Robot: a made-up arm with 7 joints. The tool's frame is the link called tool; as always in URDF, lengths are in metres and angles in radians. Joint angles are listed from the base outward.
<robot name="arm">
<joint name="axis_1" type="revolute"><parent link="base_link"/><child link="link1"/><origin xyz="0 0 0"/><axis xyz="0 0.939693 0.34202"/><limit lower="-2.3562" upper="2.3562"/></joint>
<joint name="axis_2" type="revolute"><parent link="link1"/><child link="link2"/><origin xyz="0 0 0"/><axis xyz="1 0 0"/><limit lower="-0.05" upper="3.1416"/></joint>
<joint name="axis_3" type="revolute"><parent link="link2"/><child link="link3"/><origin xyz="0 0 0"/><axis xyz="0 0 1"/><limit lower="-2.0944" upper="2.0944"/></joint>
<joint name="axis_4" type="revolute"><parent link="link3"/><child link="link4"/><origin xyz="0.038 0 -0.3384"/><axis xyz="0 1 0"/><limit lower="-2.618" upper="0.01"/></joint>
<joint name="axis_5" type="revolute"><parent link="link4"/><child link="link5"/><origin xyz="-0.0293 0 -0.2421"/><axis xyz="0 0 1"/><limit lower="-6.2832" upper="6.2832"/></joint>
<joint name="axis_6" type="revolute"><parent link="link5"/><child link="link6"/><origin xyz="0 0 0"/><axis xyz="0 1 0"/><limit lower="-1.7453" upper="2.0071"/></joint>
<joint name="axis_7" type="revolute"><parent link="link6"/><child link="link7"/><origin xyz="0 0 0"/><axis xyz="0 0 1"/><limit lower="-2.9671" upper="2.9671"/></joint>
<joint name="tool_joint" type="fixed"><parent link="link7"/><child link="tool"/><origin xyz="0 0 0"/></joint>
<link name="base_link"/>
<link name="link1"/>
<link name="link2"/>
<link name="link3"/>
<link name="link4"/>
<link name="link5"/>
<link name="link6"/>
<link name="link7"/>
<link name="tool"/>
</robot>
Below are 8 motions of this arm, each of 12 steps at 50 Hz.
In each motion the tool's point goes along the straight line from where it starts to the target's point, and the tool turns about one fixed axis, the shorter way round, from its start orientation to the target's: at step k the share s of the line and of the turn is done. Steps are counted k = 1, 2, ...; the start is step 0. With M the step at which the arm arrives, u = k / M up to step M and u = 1 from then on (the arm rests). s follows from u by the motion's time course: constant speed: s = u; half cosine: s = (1 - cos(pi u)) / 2; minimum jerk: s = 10 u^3 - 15 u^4 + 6 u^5.
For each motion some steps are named. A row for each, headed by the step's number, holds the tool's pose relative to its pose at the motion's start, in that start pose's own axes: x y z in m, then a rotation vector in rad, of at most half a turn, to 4 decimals.
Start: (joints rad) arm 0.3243 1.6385 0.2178 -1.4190 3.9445 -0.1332 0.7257
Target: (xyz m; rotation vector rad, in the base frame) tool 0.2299 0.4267 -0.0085 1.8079 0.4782 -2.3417
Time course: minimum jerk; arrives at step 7
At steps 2, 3, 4, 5, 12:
2: 0.0026 0.0002 0.0003 0.0014 -0.0096 -0.0026
3: 0.0067 0.0005 0.0007 0.0035 -0.0245 -0.0066
4: 0.0115 0.0009 0.0012 0.0059 -0.0421 -0.0113
5: 0.0155 0.0012 0.0017 0.0080 -0.0570 -0.0152
12: 0.0181 0.0014 0.0019 0.0094 -0.0666 -0.0178

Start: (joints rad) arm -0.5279 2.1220 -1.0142 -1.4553 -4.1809 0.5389 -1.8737
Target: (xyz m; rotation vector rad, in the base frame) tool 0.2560 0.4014 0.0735 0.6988 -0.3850 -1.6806
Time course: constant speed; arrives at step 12
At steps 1, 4, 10, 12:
1: 0.0034 0.0025 -0.0034 0.0050 -0.0164 -0.0179
4: 0.0135 0.0101 -0.0136 0.0200 -0.0657 -0.0714
10: 0.0337 0.0253 -0.0339 0.0499 -0.1643 -0.1786
12: 0.0404 0.0304 -0.0407 0.0599 -0.1972 -0.2143

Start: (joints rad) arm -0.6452 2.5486 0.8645 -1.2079 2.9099 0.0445 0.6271
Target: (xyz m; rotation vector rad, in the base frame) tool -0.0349 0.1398 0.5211 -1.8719 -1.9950 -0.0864
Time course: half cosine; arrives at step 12
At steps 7, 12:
7: 0.0367 0.0548 0.0004 0.1321 -0.1158 0.0012
12: 0.0582 0.0871 0.0007 0.2098 -0.1840 0.0019

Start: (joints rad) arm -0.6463 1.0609 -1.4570 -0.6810 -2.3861 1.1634 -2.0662
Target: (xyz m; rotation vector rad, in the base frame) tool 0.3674 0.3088 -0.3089 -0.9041 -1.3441 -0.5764
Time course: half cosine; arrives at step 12
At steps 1, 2, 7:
1: -0.0001 -0.0002 -0.0010 -0.0055 -0.0002 -0.0018
2: -0.0004 -0.0008 -0.0039 -0.0215 -0.0006 -0.0071
7: -0.0041 -0.0071 -0.0368 -0.2020 -0.0059 -0.0664

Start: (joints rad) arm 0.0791 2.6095 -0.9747 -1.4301 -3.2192 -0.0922 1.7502
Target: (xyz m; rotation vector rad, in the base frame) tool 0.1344 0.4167 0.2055 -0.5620 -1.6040 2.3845
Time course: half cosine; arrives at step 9
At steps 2, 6, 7, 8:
2: 0.0037 0.0004 -0.0002 0.0075 -0.0126 -0.0120
6: 0.0236 0.0028 -0.0014 0.0479 -0.0807 -0.0769
7: 0.0278 0.0032 -0.0016 0.0564 -0.0950 -0.0906
8: 0.0306 0.0036 -0.0018 0.0619 -0.1044 -0.0995

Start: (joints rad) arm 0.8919 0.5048 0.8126 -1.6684 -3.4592 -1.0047 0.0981
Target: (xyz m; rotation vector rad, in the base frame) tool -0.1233 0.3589 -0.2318 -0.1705 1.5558 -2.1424
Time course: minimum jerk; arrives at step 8
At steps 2, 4, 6, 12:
2: 0.0004 -0.0006 -0.0002 0.0050 -0.0037 0.0080
4: 0.0019 -0.0027 -0.0008 0.0241 -0.0178 0.0387
6: 0.0034 -0.0049 -0.0014 0.0433 -0.0320 0.0695
12: 0.0038 -0.0055 -0.0015 0.0483 -0.0357 0.0775

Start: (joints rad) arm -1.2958 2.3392 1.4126 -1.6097 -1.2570 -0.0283 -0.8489
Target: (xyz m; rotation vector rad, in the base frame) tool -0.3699 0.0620 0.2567 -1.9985 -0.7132 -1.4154
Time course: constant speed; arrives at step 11
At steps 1, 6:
1: 0.0021 0.0068 -0.0052 0.0203 -0.0034 0.0163
6: 0.0125 0.0410 -0.0310 0.1217 -0.0207 0.0977

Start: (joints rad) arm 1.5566 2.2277 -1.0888 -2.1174 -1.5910 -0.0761 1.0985
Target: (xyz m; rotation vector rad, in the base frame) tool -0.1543 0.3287 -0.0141 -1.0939 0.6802 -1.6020
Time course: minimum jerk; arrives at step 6
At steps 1, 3, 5, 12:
1: -0.0003 -0.0002 -0.0002 0.0003 0.0012 0.0006
3: -0.0038 -0.0031 -0.0033 0.0040 0.0164 0.0083
5: -0.0074 -0.0059 -0.0064 0.0076 0.0317 0.0161
12: -0.0077 -0.0061 -0.0067 0.0079 0.0329 0.0167

